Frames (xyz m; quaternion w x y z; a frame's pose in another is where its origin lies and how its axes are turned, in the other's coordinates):
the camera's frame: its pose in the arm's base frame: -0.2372 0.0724 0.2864 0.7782 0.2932 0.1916 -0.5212
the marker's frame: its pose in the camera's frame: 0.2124 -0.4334 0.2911 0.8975 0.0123 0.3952 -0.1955
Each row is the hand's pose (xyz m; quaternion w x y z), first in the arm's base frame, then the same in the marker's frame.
Working: the arm's base frame: its pose in the marker's frame: 0.2014 0.6134 -0.3439 0.5172 -0.4412 -0.5304 0.5064

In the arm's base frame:
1: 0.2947 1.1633 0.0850 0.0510 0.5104 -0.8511 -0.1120
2: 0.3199 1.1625 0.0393 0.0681 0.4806 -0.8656 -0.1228
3: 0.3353 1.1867 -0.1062 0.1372 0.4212 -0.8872 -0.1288
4: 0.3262 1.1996 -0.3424 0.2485 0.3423 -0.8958 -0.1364
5: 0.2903 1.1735 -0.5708 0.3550 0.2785 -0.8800 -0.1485
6: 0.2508 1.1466 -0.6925 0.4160 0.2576 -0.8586 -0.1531
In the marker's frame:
1: 0.0297 1.0126 -1.4657 0.1431 -0.7319 0.2582 -0.6142
2: 0.0733 1.0412 -1.4646 0.1497 -0.7220 0.2946 -0.6078
3: 0.2157 1.0706 -1.4940 0.1486 -0.6749 0.3752 -0.6178
4: 0.4508 1.0819 -1.5191 0.1265 -0.5934 0.4820 -0.6321
5: 0.6824 1.0622 -1.5078 0.0851 -0.5118 0.5679 -0.6390
6: 0.8080 1.0302 -1.4909 0.0491 -0.4657 0.6018 -0.6470

